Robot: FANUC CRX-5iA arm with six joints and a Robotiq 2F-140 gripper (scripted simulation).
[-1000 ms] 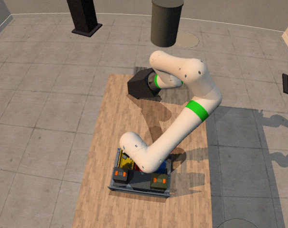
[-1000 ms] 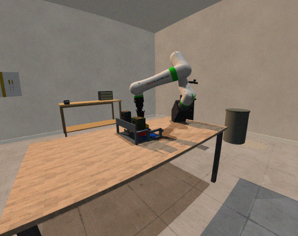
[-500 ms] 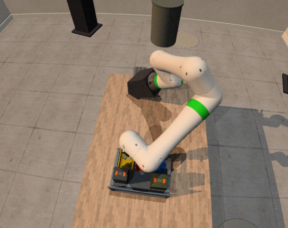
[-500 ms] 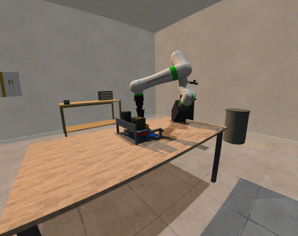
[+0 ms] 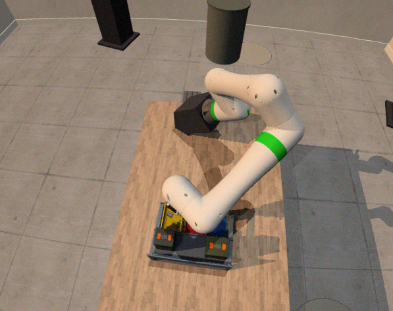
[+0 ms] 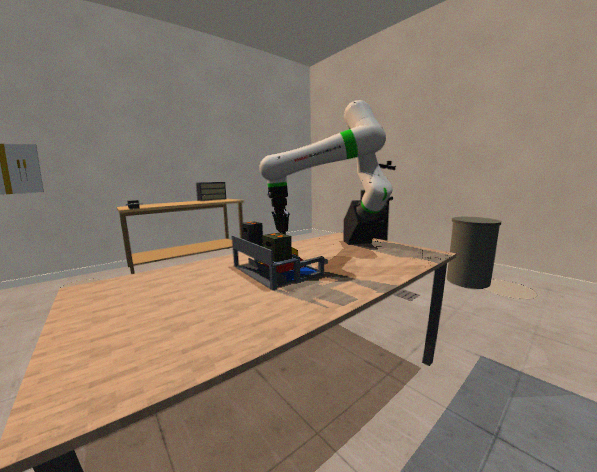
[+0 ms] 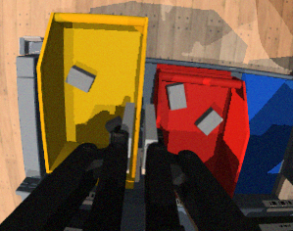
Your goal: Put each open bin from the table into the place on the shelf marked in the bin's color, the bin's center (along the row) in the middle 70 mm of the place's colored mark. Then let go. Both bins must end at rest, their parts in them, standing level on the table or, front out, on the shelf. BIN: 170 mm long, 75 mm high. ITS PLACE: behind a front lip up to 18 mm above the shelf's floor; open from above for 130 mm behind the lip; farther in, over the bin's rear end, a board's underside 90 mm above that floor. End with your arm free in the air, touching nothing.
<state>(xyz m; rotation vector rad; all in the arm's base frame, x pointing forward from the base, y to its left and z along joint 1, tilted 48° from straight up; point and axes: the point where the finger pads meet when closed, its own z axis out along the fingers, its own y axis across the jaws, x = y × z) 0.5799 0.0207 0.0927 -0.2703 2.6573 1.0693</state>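
My hand is 10 mm short of the yellow bin, 50 mm to the left of it and 90 mm above it. The rest, counted from my hand: red bin 30 mm ahead, 80 mm to the left, 90 mm below; red mark 30 mm ahead, 80 mm to the left, 130 mm below; yellow mark 60 mm ahead, 30 mm to the right, 130 mm below.
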